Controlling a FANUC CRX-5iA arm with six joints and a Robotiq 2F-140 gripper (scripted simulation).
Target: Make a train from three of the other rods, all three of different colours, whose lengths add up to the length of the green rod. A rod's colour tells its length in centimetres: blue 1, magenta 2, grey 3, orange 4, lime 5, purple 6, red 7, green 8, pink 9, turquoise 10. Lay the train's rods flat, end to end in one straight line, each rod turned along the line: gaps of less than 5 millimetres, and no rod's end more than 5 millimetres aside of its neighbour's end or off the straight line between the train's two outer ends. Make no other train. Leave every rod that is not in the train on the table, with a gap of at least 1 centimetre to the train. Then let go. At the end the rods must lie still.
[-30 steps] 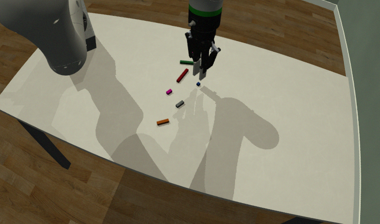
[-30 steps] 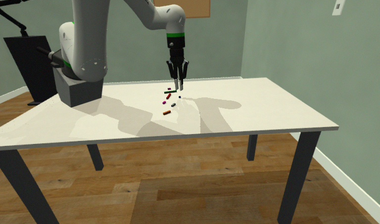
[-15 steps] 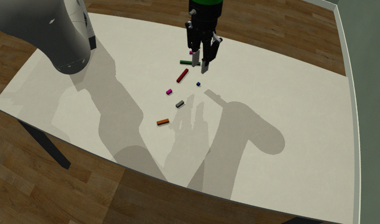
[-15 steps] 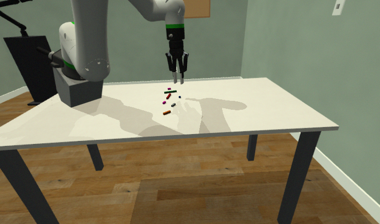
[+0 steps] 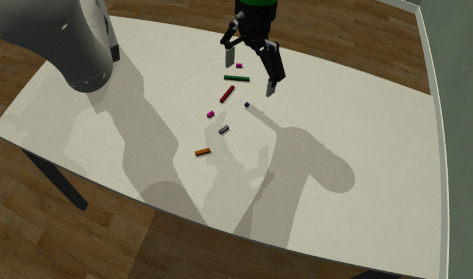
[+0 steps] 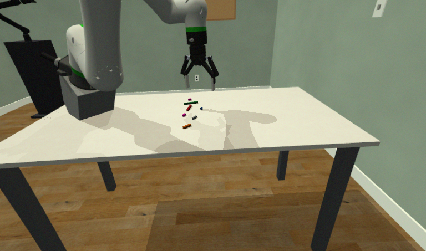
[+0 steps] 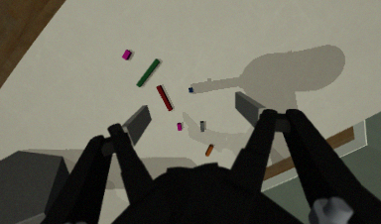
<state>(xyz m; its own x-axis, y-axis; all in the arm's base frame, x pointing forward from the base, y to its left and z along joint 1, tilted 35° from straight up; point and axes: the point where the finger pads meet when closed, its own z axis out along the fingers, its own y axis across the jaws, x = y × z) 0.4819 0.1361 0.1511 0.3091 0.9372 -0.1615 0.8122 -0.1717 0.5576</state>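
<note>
The grey rod lies 2 cm behind my hand, 11 cm to the right of it and 12 cm below it. The rest, counted from my hand: green rod: 7 cm behind, 9 cm to the left, 12 cm below; then red rod: 7 cm behind, 1 cm to the left, 12 cm below; then small blue rod: 12 cm below.
</note>
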